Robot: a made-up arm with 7 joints.
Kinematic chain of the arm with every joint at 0, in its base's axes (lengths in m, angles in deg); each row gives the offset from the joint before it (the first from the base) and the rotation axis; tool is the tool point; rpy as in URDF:
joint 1: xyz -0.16 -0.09 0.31 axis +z
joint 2: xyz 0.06 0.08 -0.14 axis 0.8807 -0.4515 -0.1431
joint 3: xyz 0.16 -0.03 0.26 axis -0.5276 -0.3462 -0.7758
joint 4: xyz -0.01 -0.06 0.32 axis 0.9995 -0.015 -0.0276
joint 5: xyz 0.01 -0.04 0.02 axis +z
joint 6: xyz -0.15 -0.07 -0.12 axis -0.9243 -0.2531 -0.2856
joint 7: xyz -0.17 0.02 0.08 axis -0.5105 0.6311 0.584
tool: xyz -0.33 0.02 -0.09 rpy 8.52 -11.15 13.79
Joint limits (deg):
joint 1: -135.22..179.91
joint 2: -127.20..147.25
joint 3: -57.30..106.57
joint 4: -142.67..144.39
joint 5: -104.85..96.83
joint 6: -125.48..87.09
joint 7: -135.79..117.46
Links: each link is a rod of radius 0.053 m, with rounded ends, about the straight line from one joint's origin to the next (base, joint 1, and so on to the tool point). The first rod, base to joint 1, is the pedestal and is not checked.
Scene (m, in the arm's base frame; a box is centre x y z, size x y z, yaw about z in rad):
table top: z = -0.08
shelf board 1: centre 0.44 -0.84 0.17 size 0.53 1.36 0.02 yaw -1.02
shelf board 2: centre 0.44 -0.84 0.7 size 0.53 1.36 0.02 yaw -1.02
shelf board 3: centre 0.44 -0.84 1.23 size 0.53 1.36 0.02 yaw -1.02
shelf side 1: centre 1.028 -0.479 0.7 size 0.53 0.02 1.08 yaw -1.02
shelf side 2: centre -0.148 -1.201 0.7 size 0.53 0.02 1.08 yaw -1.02
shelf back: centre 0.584 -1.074 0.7 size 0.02 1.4 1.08 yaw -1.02
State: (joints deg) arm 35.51 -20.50 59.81 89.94 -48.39 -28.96 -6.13
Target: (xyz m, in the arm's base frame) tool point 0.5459 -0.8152 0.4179
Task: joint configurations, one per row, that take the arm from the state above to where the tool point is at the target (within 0.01 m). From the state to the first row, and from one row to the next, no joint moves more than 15 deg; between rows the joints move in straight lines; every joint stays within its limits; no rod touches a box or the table.
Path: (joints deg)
1: 47.84 -9.52 48.37 100.83 -45.14 -38.52 -18.85
2: 60.18 1.45 36.94 111.72 -41.89 -48.07 -31.58
3: 72.51 12.43 25.50 122.61 -38.64 -57.63 -44.30
4: 84.85 23.41 14.06 133.50 -35.40 -67.18 -57.03
5: 97.18 34.38 2.63 144.39 -32.15 -76.74 -69.75
6: 91.84 39.27 2.04 140.89 -40.83 -67.17 -57.44
7: 86.51 44.16 1.45 137.39 -49.52 -57.60 -45.14
8: 81.17 49.05 0.86 133.89 -58.21 -48.03 -32.83
9: 75.83 53.94 0.27 130.39 -66.89 -38.45 -20.52
10: 70.49 58.83 -0.32 126.89 -75.58 -28.88 -8.21

